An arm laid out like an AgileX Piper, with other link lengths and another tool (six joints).
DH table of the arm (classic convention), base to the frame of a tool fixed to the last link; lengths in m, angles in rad. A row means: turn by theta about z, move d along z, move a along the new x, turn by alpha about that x. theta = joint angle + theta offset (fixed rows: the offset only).
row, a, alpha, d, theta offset
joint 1, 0.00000, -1.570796, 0.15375, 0.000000
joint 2, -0.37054, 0.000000, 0.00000, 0.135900
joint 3, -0.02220, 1.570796, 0.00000, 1.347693
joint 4, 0.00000, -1.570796, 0.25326, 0.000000
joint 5, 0.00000, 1.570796, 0.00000, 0.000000
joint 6, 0.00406, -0.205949, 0.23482, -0.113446
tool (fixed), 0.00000, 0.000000, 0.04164, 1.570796
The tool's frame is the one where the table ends.
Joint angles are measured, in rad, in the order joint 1, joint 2, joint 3, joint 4, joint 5, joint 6. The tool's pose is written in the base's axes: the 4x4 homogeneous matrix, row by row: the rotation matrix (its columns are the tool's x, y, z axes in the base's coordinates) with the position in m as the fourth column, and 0 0 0 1 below. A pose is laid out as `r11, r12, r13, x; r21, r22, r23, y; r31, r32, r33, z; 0, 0, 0, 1`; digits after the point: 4 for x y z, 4 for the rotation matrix.
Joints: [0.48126, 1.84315, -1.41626, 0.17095, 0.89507, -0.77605]
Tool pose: -0.9698, 0.2411, 0.0367, 0.4042; 0.2396, 0.9138, 0.3280, 0.2559; 0.0456, 0.3269, -0.9440, 0.1706; 0, 0, 0, 1
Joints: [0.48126, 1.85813, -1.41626, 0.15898, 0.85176, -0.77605]
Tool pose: -0.9701, 0.2332, 0.0667, 0.4160; 0.2421, 0.9130, 0.3285, 0.2578; 0.0157, 0.3348, -0.9421, 0.1666; 0, 0, 0, 1
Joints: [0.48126, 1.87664, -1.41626, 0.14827, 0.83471, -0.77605]
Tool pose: -0.9705, 0.2308, 0.0696, 0.4212; 0.2409, 0.9167, 0.3187, 0.2575; 0.0097, 0.3261, -0.9453, 0.1586; 0, 0, 0, 1
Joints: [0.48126, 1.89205, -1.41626, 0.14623, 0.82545, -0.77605]
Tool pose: -0.9703, 0.2327, 0.0656, 0.4236; 0.2414, 0.9182, 0.3140, 0.2580; 0.0128, 0.3205, -0.9472, 0.1518; 0, 0, 0, 1
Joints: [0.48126, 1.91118, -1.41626, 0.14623, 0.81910, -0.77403]
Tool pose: -0.9695, 0.2389, 0.0553, 0.4251; 0.2442, 0.9194, 0.3083, 0.2586; 0.0228, 0.3124, -0.9497, 0.1428; 0, 0, 0, 1
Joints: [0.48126, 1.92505, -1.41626, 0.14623, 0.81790, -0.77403]
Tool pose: -0.9691, 0.2425, 0.0447, 0.4252; 0.2445, 0.9212, 0.3027, 0.2586; 0.0322, 0.3043, -0.9520, 0.1360; 0, 0, 0, 1
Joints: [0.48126, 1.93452, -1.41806, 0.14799, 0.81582, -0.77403]
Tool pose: -0.9687, 0.2452, 0.0396, 0.4260; 0.2455, 0.9213, 0.3014, 0.2594; 0.0374, 0.3017, -0.9527, 0.1321; 0, 0, 0, 1
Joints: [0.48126, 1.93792, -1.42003, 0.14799, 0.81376, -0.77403]
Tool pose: -0.9686, 0.2452, 0.0403, 0.4270; 0.2458, 0.9212, 0.3016, 0.2598; 0.0369, 0.3020, -0.9526, 0.1312; 0, 0, 0, 1
